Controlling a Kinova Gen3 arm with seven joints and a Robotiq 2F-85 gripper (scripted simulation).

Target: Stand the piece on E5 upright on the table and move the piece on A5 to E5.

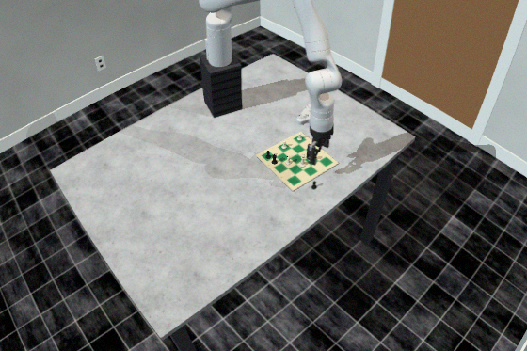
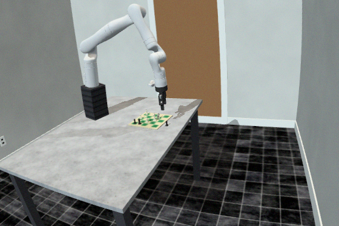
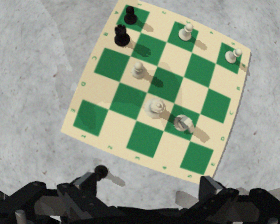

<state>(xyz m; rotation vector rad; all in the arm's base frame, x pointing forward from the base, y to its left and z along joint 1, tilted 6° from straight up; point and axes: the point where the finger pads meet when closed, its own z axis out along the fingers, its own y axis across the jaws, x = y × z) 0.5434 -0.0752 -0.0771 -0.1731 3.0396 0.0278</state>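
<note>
The cream chessboard is 10 cm behind my hand, 2 cm to the left of it and 10 cm below it.
</note>
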